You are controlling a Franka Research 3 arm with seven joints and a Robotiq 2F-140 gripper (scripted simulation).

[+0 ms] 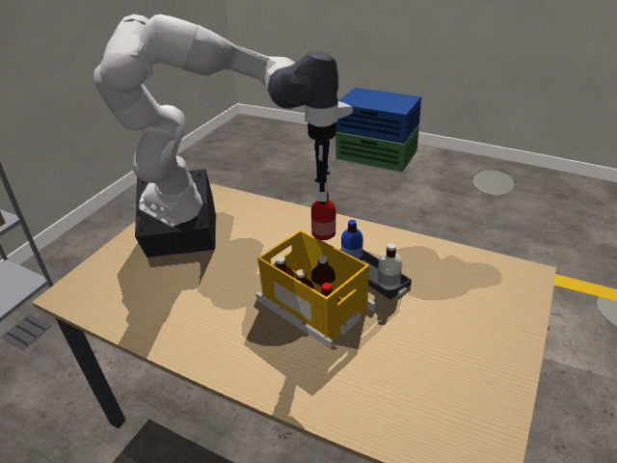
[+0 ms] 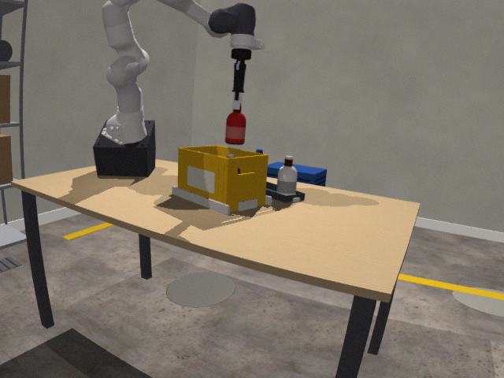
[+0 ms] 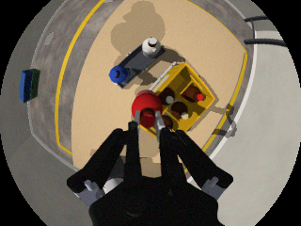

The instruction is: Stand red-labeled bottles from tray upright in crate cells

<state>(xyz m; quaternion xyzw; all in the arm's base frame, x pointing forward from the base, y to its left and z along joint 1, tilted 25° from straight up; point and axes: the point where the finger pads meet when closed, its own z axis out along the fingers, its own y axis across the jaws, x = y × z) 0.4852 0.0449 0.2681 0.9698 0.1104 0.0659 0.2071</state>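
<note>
Right now the red-labeled bottle is 8 cm below my hand. Also, from my hand: blue-labeled bottle 27 cm below, 13 cm to the left, 6 cm ahead; white-labeled bottle 27 cm below, 20 cm ahead, 3 cm to the left; yellow crate 27 cm below, 12 cm to the right.
</note>
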